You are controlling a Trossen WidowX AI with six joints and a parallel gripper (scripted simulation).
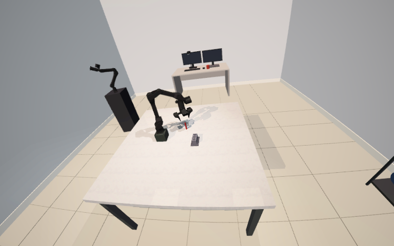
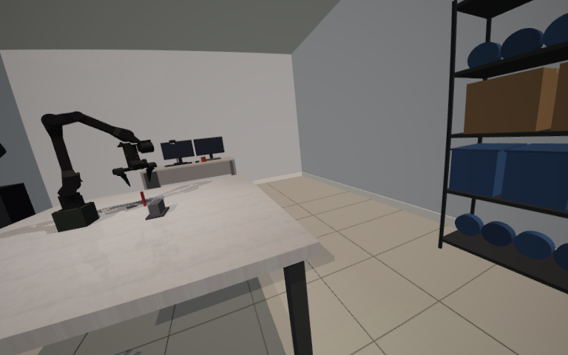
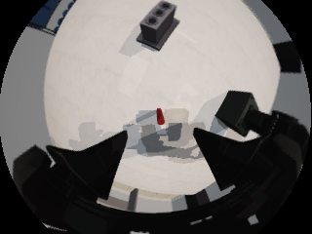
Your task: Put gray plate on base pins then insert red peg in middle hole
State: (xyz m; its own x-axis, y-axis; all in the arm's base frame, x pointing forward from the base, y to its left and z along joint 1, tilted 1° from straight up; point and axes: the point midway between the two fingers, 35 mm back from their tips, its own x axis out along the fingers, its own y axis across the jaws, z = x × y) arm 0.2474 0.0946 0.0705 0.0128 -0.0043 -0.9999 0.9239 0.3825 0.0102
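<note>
My gripper tip is now 80 mm above the red peg. The rest, counted from my gripper tip: gray plate 80 mm ahead, 220 mm to the right, 80 mm below.
</note>
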